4 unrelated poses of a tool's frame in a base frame.
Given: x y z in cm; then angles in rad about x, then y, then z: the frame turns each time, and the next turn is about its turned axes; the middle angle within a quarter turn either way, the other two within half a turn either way.
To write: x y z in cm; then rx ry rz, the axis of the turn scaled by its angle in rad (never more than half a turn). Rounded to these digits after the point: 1 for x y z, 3 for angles.
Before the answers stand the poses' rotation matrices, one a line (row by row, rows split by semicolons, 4 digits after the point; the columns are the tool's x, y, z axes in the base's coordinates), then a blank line. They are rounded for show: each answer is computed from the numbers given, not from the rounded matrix.
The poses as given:
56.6 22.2 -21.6 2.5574 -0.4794 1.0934
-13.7 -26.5 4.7 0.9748 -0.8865 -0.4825
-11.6 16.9 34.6 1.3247 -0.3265 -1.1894
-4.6 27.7 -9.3 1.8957 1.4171 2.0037
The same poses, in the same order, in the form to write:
0.4077 -0.7881 -0.4612; -0.8578 -0.1573 -0.4894; 0.3131 0.5951 -0.7401
0.5600 0.2933 -0.7749; -0.8285 0.1997 -0.5231; 0.0013 0.9349 0.3548
0.3526 0.8791 -0.3207; -0.3419 -0.1980 -0.9186; -0.8711 0.4335 0.2307
-0.0642 -0.1390 0.9882; -0.6826 -0.7162 -0.1451; 0.7279 -0.6839 -0.0489

56.6 22.2 -21.6 1.960 -1.399 -0.126
-13.7 -26.5 4.7 1.105 -0.588 -0.850
-11.6 16.9 34.6 1.338 0.545 -1.208
-4.6 27.7 -9.3 -1.816 0.877 -1.833

